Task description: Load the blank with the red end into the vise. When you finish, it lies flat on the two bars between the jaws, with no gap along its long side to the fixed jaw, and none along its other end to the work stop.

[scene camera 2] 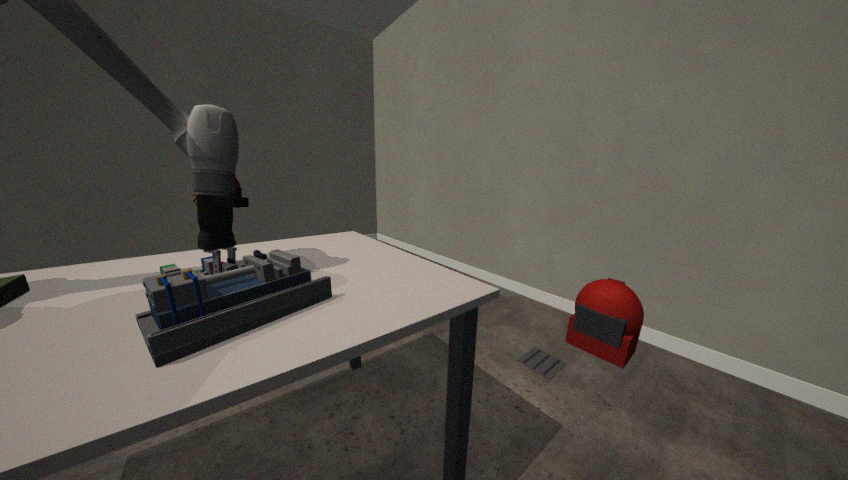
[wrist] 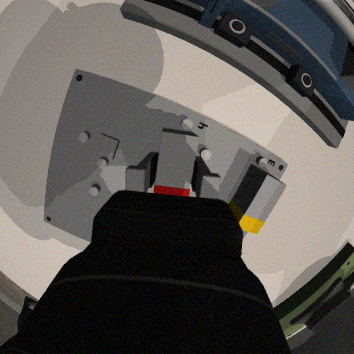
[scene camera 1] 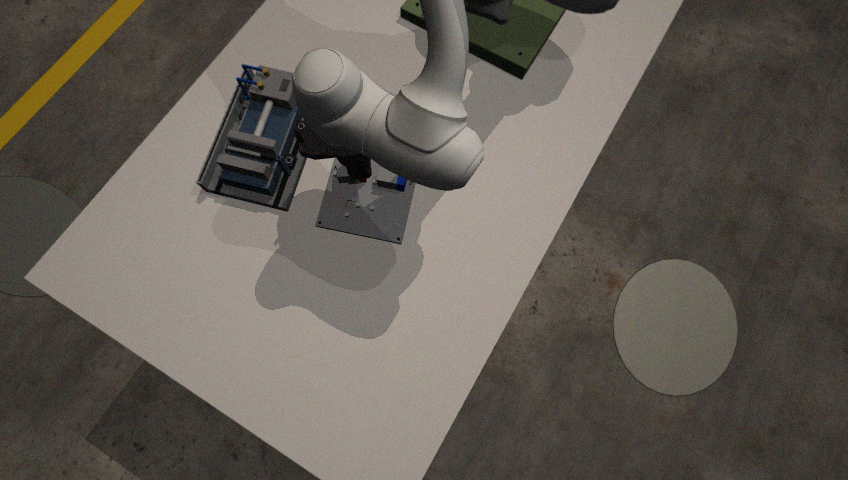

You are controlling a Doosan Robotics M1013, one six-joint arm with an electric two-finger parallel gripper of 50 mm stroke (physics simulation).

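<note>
The blank with the red end (wrist: 176, 157) lies level in the wrist view, its grey body pointing away from the gripper. My gripper (scene camera 1: 357, 177) (scene camera 2: 224, 259) (wrist: 174, 165) is shut on this blank, one finger on each long side near the red end. The blank is on or just above the grey plate (scene camera 1: 368, 228) (wrist: 65, 175); a gap below it cannot be made out. The vise (scene camera 1: 279, 124) (scene camera 2: 226, 285) (wrist: 305, 25) stands beside the plate. Its two jaws show in scene camera 1, with bars between them. The work stop cannot be told apart clearly.
A blank with a yellow end (wrist: 257, 205) lies close to the right finger in the wrist view. A blank with a blue end (scene camera 1: 389, 183) lies on the plate too. Short pegs rise from the plate. The vise sits in a grey tray (scene camera 1: 294, 190) (scene camera 2: 238, 321). A green base (scene camera 1: 511, 47) stands farther back.
</note>
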